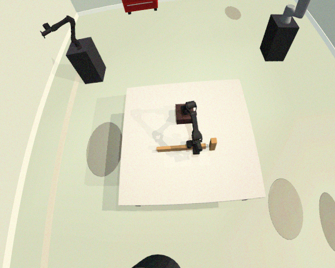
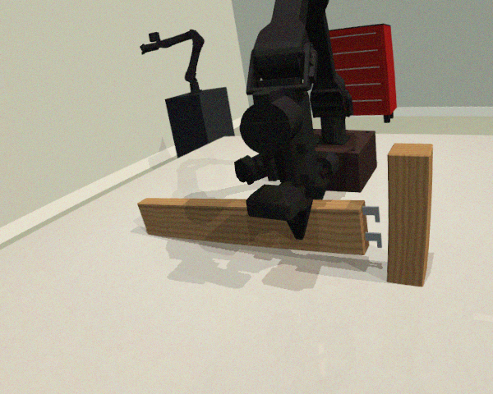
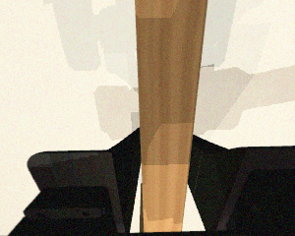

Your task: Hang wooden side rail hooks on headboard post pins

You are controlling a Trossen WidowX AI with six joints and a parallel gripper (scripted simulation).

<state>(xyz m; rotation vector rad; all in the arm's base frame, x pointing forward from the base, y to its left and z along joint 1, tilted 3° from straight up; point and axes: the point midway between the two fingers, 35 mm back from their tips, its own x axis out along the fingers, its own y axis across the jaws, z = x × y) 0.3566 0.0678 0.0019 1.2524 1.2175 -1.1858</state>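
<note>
The headboard post lies 15 cm to the left of my gripper tip and 4 cm above it.
</note>
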